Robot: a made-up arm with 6 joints. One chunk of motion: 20 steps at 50 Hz.
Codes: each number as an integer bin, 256 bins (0 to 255) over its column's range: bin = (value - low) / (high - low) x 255, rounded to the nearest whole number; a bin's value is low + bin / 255 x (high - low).
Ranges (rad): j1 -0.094..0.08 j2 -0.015..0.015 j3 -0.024..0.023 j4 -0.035..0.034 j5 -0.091..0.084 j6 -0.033..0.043
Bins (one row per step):
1: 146 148 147 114 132 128
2: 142 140 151 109 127 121
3: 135 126 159 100 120 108
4: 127 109 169 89 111 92
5: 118 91 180 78 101 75
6: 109 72 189 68 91 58
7: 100 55 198 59 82 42
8: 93 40 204 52 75 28
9: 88 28 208 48 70 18
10: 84 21 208 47 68 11
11: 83 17 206 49 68 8
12: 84 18 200 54 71 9
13: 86 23 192 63 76 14
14: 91 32 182 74 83 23
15: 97 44 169 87 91 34
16: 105 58 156 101 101 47
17: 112 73 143 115 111 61
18: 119 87 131 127 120 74
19: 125 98 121 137 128 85
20: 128 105 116 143 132 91
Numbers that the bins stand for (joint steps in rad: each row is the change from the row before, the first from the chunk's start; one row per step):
1: 0.00562 0.00241 0.00309 -0.00415 -0.00041 0.00515
2: 0.00289 0.00147 0.00383 -0.00551 -0.00384 0.00306
3: -0.00188 -0.00018 0.00531 -0.00794 -0.00865 -0.00081
4: -0.00734 -0.00218 0.00715 -0.01092 -0.01482 -0.00558
5: -0.01348 -0.00429 0.00918 -0.01389 -0.02169 -0.01065
6: -0.01962 -0.00653 0.01084 -0.01660 -0.02855 -0.01571
7: -0.02576 -0.00853 0.01249 -0.01904 -0.03473 -0.02048
8: -0.03054 -0.01029 0.01360 -0.02093 -0.03953 -0.02465
9: -0.03395 -0.01171 0.01434 -0.02201 -0.04296 -0.02764
10: -0.03668 -0.01253 0.01434 -0.02228 -0.04433 -0.02972
11: -0.03736 -0.01300 0.01397 -0.02174 -0.04433 -0.03062
12: -0.03668 -0.01288 0.01286 -0.02039 -0.04227 -0.03032
13: -0.03532 -0.01229 0.01139 -0.01795 -0.03884 -0.02883
14: -0.03191 -0.01124 0.00955 -0.01498 -0.03404 -0.02615
15: -0.02781 -0.00982 0.00715 -0.01146 -0.02855 -0.02287
16: -0.02235 -0.00818 0.00475 -0.00767 -0.02169 -0.01899
17: -0.01758 -0.00641 0.00236 -0.00388 -0.01482 -0.01482
18: -0.01280 -0.00476 0.00015 -0.00064 -0.00865 -0.01095
19: -0.00871 -0.00347 -0.00170 0.00207 -0.00316 -0.00767
20: -0.00666 -0.00265 -0.00262 0.00369 -0.00041 -0.00588

